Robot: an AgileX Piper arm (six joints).
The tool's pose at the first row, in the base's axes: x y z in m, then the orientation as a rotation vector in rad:
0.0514, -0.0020, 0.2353, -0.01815, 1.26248, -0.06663
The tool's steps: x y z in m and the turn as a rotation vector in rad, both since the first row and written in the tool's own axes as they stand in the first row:
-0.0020, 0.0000, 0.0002, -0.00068, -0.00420, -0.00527
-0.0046, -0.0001, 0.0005, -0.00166, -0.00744, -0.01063
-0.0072, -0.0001, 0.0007, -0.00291, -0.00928, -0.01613
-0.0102, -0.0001, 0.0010, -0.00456, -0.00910, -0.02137
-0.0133, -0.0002, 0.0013, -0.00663, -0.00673, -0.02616
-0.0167, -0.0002, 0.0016, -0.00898, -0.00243, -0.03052
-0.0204, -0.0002, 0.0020, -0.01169, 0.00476, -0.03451
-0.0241, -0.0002, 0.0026, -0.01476, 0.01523, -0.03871
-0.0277, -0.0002, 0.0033, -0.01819, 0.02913, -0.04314
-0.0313, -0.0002, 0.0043, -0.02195, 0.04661, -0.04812
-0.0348, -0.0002, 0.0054, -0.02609, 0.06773, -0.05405
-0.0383, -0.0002, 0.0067, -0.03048, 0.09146, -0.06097
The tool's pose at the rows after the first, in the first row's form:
0.0510, -0.0019, 0.2373, -0.02219, 1.25829, -0.07068
0.0505, -0.0018, 0.2398, -0.02652, 1.25507, -0.07463
0.0499, -0.0017, 0.2424, -0.03112, 1.25325, -0.07856
0.0493, -0.0015, 0.2453, -0.03585, 1.25345, -0.08204
0.0486, -0.0014, 0.2484, -0.04059, 1.25586, -0.08491
0.0479, -0.0012, 0.2517, -0.04524, 1.26020, -0.08727
0.0471, -0.0010, 0.2553, -0.04990, 1.26744, -0.08914
0.0466, -0.0008, 0.2590, -0.05492, 1.27797, -0.09102
0.0462, -0.0006, 0.2627, -0.06031, 1.29192, -0.09295
0.0460, -0.0004, 0.2664, -0.06626, 1.30946, -0.09521
0.0460, -0.0002, 0.2701, -0.07308, 1.33063, -0.09813
0.0462, 0.0000, 0.2738, -0.08070, 1.35439, -0.10181

